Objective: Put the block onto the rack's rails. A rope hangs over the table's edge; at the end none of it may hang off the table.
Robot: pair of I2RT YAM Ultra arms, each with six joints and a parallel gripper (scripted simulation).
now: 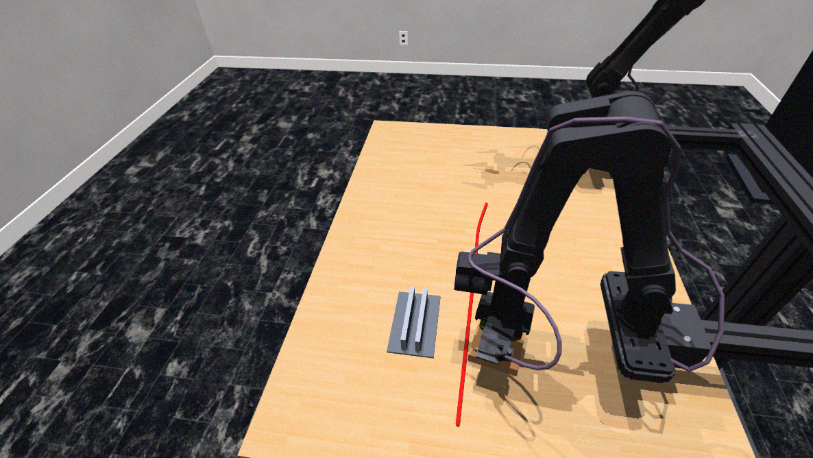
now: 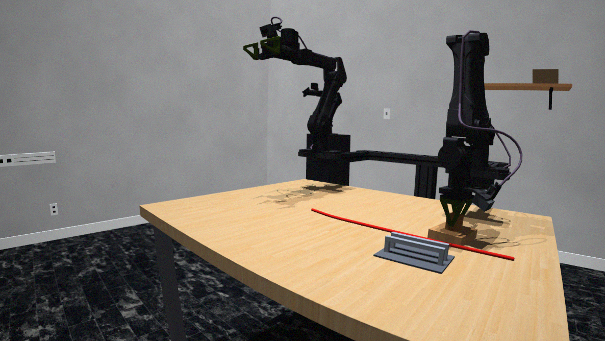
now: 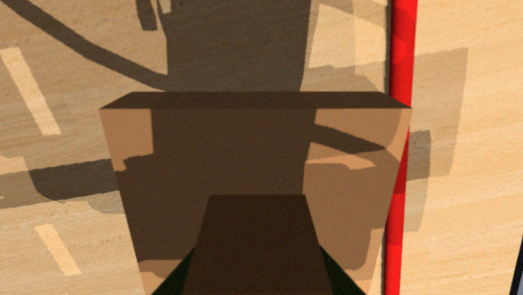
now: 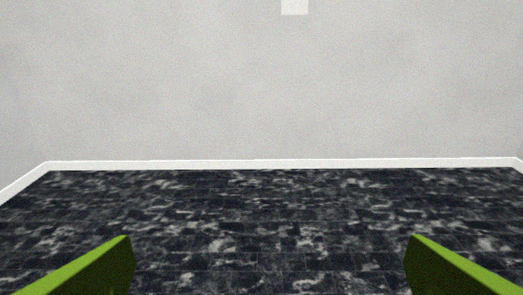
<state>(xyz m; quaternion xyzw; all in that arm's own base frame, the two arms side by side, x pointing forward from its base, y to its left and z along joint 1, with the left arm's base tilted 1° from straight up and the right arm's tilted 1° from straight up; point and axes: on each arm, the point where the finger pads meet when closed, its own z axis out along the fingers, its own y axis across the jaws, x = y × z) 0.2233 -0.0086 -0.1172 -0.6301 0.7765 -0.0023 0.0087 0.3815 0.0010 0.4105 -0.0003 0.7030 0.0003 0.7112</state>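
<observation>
My left gripper is now 180 mm short of the grey rack, 30 mm above it and 20 mm to the left of it. From my left hand the other things lie so: brown block (20 mm below).
</observation>
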